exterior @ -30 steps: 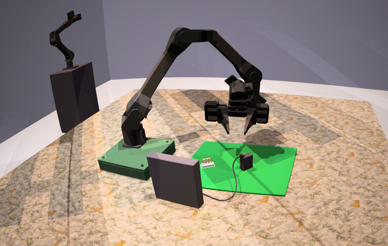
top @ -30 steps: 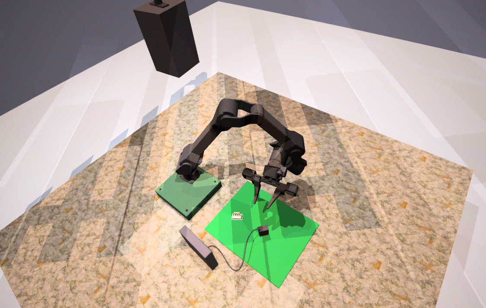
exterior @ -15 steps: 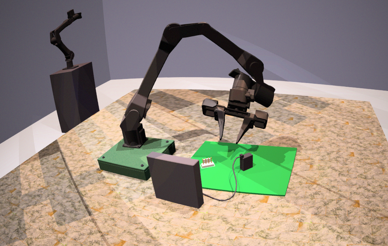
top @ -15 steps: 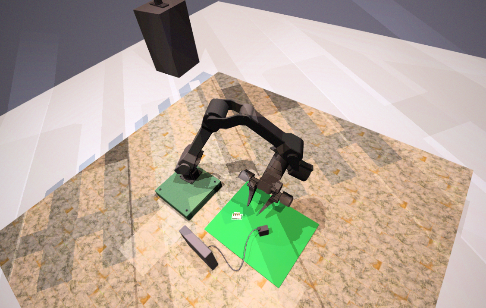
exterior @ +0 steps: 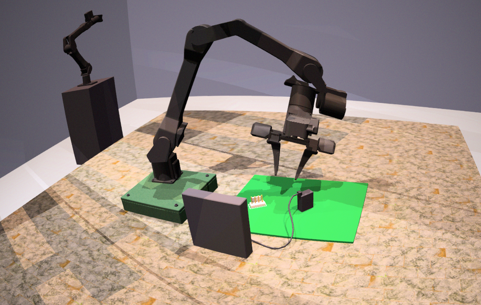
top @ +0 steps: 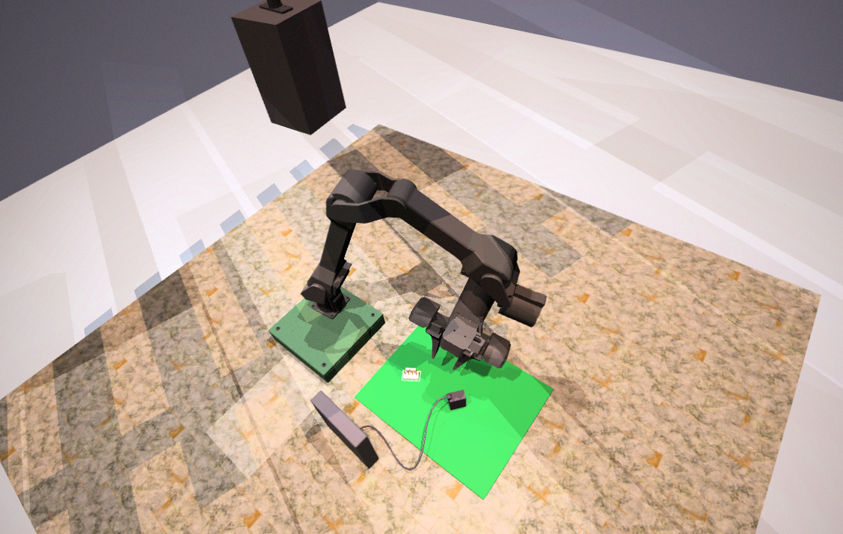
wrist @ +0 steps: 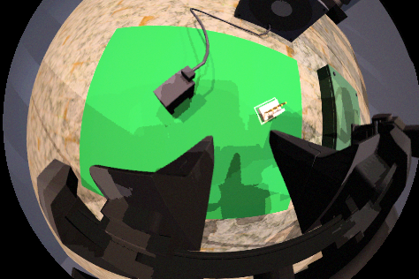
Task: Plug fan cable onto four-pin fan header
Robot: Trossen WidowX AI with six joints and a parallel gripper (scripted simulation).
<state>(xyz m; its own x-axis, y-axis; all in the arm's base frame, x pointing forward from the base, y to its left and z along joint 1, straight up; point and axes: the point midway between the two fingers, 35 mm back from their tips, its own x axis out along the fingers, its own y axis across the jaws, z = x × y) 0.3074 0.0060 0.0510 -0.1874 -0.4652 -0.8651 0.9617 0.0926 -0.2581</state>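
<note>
My gripper tip is now 5 cm short of the dark fan plug, 4 cm to the left of it and 3 cm above it. From my gripper tip the other things lie so: green board 7 cm below, 3 cm ahead, 2 cm to the right; then dark fan 19 cm to the right, 8 cm behind; then four-pin fan header 6 cm below, 6 cm behind, 4 cm to the right.
</note>
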